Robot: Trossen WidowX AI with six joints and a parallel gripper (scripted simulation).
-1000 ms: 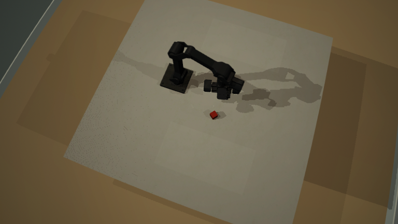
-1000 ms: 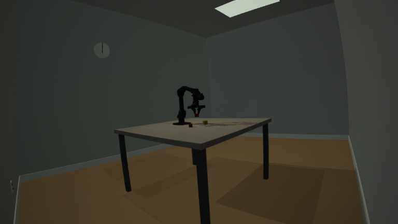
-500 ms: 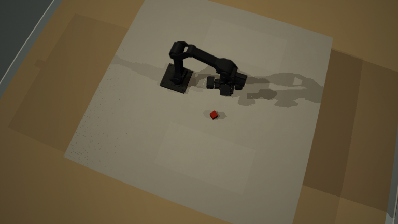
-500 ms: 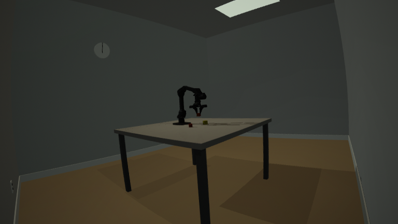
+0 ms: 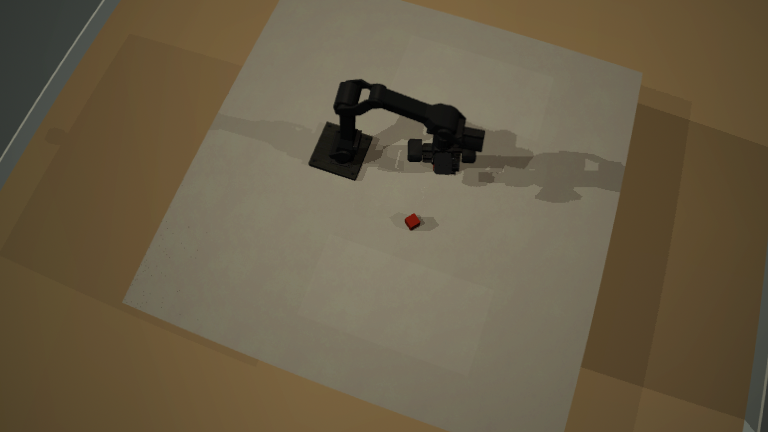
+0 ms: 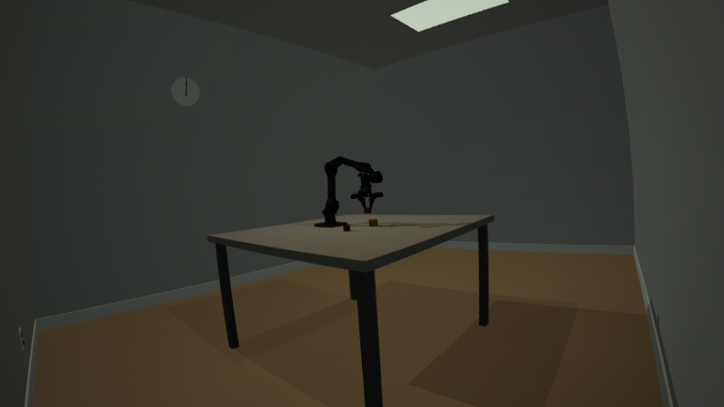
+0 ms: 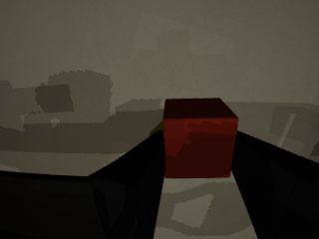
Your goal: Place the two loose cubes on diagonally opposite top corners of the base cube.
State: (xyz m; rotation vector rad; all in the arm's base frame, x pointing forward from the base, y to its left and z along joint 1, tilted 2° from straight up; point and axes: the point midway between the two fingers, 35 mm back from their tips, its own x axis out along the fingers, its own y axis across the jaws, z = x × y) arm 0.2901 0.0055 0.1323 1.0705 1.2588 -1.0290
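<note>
Right now the yellow base cube is 80 mm below my gripper tip and 50 mm to the left of it.
</note>
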